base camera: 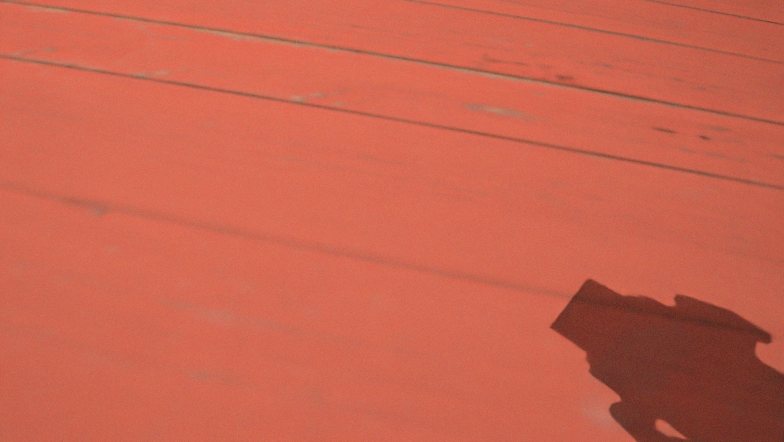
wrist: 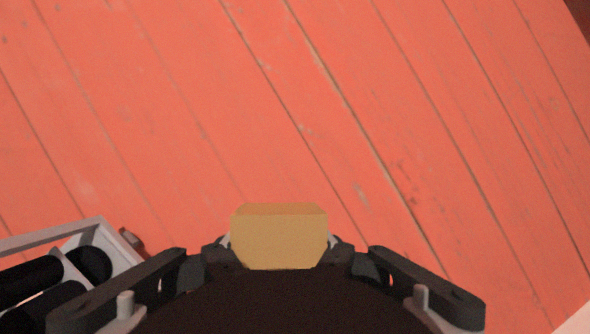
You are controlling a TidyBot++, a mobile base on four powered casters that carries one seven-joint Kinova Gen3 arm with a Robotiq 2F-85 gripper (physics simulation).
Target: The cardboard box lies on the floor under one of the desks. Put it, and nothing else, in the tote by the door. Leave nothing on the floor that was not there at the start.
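Places are measured from the arm's base along level axes (x back, y right, z up), in metres.
Where they show: gripper, fingertip midpoint: [wrist: 279,241].
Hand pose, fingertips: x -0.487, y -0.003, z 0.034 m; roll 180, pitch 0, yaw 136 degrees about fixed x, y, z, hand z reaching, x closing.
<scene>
After its pixels a point has its place.
The cardboard box [wrist: 279,241] {x -0.495, y -0.011, z 0.068 m} is a tan block at the lower middle of the wrist view. My gripper [wrist: 279,241] {x -0.487, y -0.003, z 0.034 m} is shut on it, with a dark finger on each side. The box is held above the red plank floor [wrist: 280,125] {x -0.615, y -0.135, z -0.396 m} [base camera: 329,181] {x -0.493, y -0.039, z -0.396 m}. The lower part of the box is hidden behind the dark gripper body. In the base camera view the gripper and box do not show, but a dark shadow of the arm falls on the floor at the lower right. The tote and the desks cannot be made out in either view.
Part of my grey base frame [wrist: 107,227] with black round parts shows at the lower left of the wrist view. A pale surface [wrist: 580,320] {x -0.919, y 1.007, z -0.373 m} shows at the lower right corner, and a dark patch at the top right corner.
</scene>
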